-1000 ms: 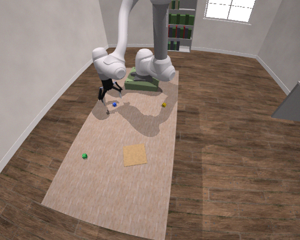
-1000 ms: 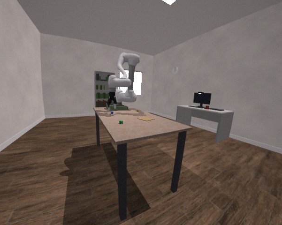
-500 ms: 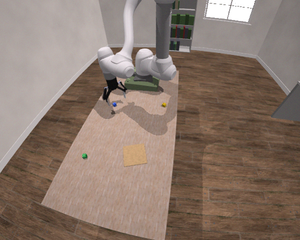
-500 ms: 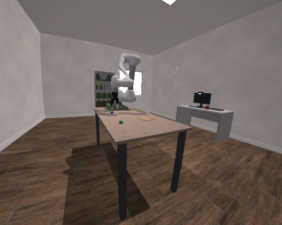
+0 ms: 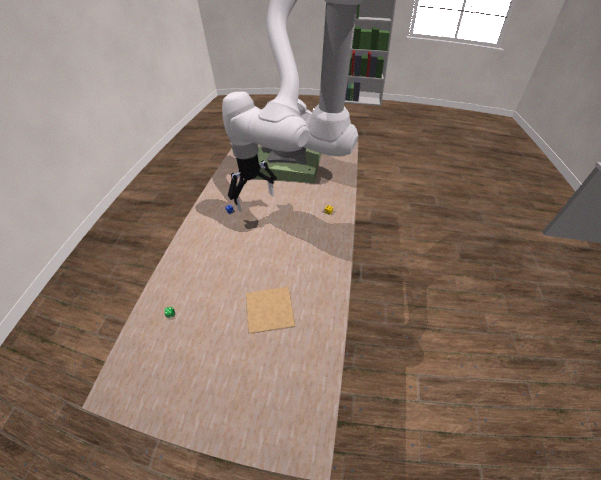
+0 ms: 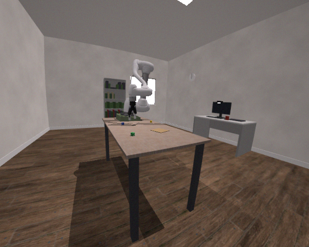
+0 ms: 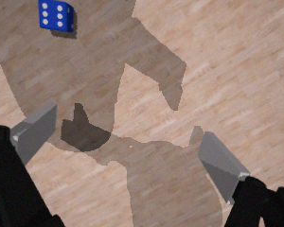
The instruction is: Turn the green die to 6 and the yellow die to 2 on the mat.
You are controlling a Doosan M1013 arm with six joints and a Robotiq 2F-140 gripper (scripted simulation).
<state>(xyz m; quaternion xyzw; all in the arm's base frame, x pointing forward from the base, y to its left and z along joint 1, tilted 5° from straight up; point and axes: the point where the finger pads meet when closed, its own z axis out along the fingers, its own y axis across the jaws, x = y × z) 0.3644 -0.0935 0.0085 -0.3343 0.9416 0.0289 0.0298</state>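
My gripper is now 290 mm to the right of the yellow die, 60 mm above it and 20 mm past it. The rest, counted from my hand: green die (480 mm ahead, 210 mm to the right, 60 mm below); tan mat (430 mm ahead, 110 mm to the left, 70 mm below); blue die (120 mm to the right, 60 mm below, 10 mm behind).
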